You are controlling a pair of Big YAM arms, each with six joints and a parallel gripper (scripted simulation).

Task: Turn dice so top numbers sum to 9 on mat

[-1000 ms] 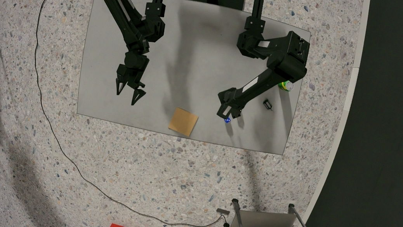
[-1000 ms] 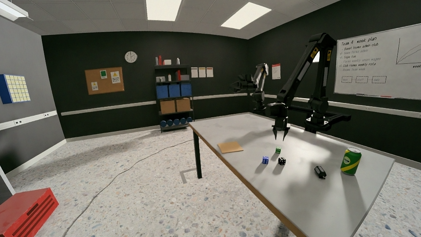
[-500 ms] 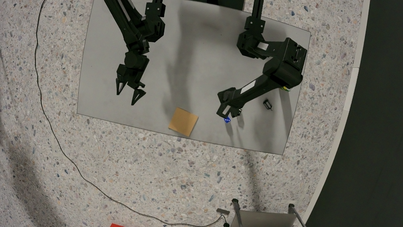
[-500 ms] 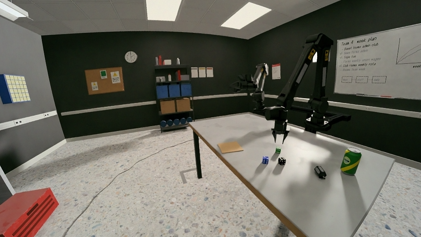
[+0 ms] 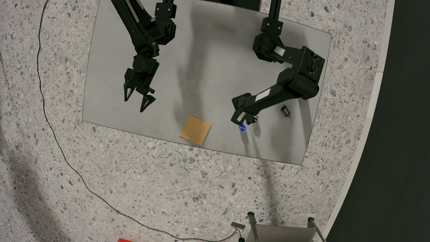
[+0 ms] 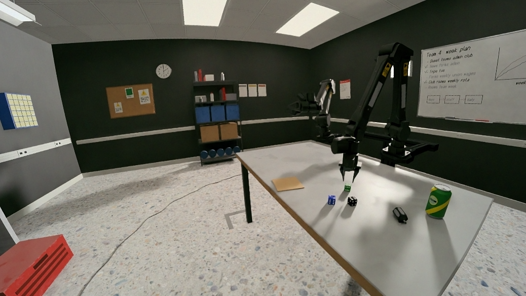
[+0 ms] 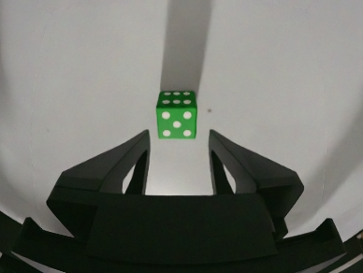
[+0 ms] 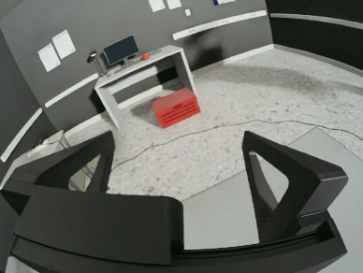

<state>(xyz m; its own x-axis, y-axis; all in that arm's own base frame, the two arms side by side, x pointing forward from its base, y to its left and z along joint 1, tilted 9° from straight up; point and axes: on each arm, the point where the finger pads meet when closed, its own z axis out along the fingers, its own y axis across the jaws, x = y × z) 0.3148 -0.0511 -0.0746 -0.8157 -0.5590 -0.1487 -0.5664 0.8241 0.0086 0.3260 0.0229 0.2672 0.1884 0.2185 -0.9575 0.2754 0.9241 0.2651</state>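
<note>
My left hand is 40 mm above the green die. The rest, counted from my left hand: black die: 90 mm ahead, 100 mm to the left, 40 mm below; blue die: 150 mm ahead, 40 mm to the left, 40 mm below; brown square mat: 210 mm ahead, 220 mm to the right, 50 mm below.
</note>
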